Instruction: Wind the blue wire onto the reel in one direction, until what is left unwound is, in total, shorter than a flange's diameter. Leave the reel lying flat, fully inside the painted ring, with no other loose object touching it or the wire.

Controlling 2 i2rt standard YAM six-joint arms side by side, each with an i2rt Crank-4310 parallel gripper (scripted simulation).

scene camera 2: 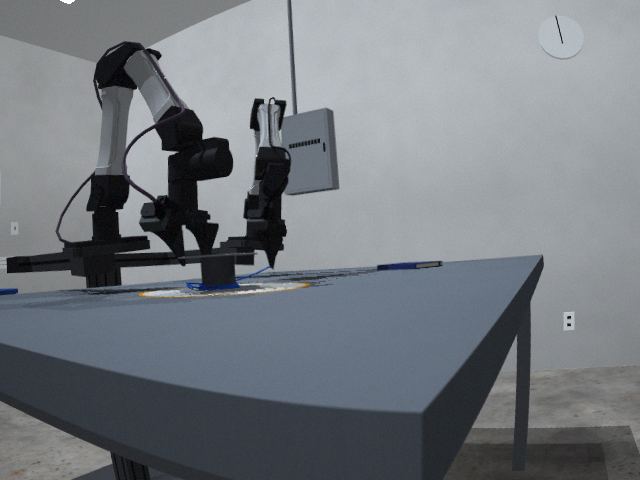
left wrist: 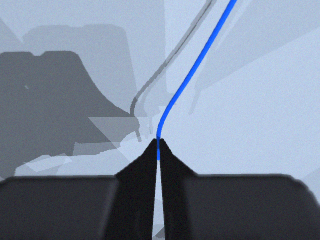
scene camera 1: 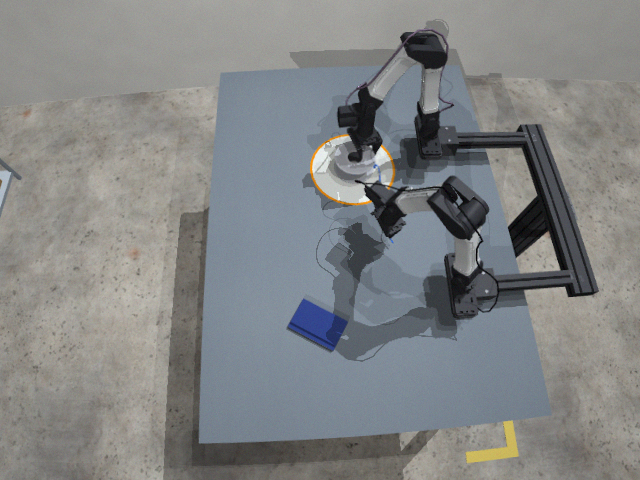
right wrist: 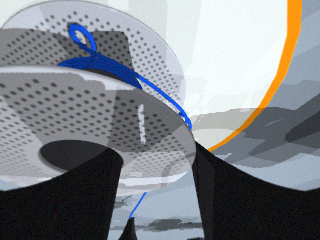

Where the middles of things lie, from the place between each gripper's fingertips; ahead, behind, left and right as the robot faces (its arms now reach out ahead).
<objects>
Right now the perforated reel [scene camera 1: 345, 153] is 50 mm ahead of my right hand [scene camera 2: 195, 265], 20 mm below it and 10 mm to the left of it. Round my right hand: blue book [scene camera 1: 321, 326]: 610 mm to the left, 230 mm ahead, 50 mm below.
The perforated reel lies 90 mm ahead of my left hand and 320 mm to the right of it. Also, from my left hand: blue book (270 mm ahead, 280 mm to the left, 30 mm below).
</objects>
